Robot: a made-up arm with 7 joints.
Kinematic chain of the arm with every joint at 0, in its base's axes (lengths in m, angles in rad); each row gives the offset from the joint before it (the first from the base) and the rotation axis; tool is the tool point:
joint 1: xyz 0 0 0.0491 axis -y
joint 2: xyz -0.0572 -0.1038 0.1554 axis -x
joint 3: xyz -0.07 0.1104 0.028 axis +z
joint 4: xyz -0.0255 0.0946 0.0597 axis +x
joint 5: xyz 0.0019 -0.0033 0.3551 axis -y
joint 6: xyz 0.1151 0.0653 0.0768 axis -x
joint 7: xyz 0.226 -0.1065 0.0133 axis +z
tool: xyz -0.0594 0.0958 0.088
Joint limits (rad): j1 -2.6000..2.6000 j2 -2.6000..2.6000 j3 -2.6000..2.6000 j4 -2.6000..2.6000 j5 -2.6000..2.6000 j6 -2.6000..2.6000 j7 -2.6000..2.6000
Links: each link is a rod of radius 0.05 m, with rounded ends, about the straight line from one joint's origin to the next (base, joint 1, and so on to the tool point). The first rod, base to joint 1, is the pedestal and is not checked.
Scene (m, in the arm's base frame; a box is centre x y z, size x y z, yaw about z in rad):
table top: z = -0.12
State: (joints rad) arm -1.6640 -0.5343 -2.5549 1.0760 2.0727 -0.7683 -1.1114
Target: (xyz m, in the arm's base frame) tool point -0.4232 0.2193 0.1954
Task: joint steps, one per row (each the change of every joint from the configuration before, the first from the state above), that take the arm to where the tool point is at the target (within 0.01 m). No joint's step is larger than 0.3 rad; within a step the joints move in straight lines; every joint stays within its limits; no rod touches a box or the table.
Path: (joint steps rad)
1: -0.0401 0.2913 -0.0113 0.2836 0.0109 -0.0397 0.0387
2: -0.0401 0.2913 -0.0112 0.2835 0.0109 -0.0398 0.0388
3: -0.0401 0.2912 -0.0113 0.2836 0.0109 -0.0397 0.0387
4: -0.0400 0.2913 -0.0113 0.2836 0.0109 -0.0398 0.0387

